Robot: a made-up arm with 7 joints.
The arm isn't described. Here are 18 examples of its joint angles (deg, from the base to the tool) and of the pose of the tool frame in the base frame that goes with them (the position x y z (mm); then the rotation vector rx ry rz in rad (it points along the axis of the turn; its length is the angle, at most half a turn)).
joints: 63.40 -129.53 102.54 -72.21 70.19 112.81 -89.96
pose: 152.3 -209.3 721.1 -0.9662 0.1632 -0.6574
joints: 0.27 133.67 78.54 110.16 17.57 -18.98 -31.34
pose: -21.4 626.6 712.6 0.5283 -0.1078 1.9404
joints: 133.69 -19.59 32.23 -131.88 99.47 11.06 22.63
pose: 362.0 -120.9 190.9 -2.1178 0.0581 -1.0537
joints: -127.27 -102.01 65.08 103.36 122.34 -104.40 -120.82
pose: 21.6 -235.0 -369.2 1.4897 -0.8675 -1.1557
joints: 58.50 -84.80 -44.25 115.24 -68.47 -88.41 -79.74
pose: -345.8 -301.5 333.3 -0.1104 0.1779 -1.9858
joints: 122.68 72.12 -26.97 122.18 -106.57 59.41 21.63
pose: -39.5 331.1 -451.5 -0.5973 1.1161 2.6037
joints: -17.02 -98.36 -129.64 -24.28 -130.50 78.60 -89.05
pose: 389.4 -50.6 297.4 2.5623 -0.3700 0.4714
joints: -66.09 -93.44 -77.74 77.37 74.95 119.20 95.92
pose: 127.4 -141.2 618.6 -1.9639 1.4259 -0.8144
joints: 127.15 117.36 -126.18 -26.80 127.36 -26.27 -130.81
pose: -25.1 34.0 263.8 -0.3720 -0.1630 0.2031
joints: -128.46 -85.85 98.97 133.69 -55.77 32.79 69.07
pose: 259.0 -428.4 207.5 -0.2403 -1.7722 -0.3210
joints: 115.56 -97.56 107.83 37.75 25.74 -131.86 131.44
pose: 84.2 123.7 26.9 2.1164 -0.7810 0.9466
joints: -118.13 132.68 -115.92 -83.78 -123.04 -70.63 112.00
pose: -31.0 75.8 -226.9 0.7981 1.8195 -0.3330
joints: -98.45 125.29 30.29 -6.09 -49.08 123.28 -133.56
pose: -195.1 -114.5 13.3 0.9701 2.2997 -0.6824
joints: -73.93 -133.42 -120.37 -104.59 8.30 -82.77 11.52
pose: 546.6 -108.9 -115.1 2.3179 0.0616 -0.3996
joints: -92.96 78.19 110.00 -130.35 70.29 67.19 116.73
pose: 284.5 34.3 384.4 -0.7015 2.7266 0.1953
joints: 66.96 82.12 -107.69 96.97 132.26 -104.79 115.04
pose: 186.8 -21.7 275.1 -1.7586 1.5896 -0.1634
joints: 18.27 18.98 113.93 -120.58 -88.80 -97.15 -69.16
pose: -133.3 281.0 355.6 -1.8177 0.2430 0.0993
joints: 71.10 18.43 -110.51 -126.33 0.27 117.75 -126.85
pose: -269.1 503.9 -504.6 2.9682 0.0801 -0.8327
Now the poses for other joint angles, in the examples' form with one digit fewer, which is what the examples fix.
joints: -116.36 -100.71 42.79 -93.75 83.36 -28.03 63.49
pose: -137 -177 460 -1.169 0.872 -2.399
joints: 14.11 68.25 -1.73 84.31 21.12 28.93 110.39
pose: -420 328 125 1.582 0.735 2.395
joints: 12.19 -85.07 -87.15 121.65 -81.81 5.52 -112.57
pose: -135 -501 -82 -0.096 1.822 -0.537
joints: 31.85 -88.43 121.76 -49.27 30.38 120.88 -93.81
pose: 330 -398 275 -0.851 1.176 -0.145
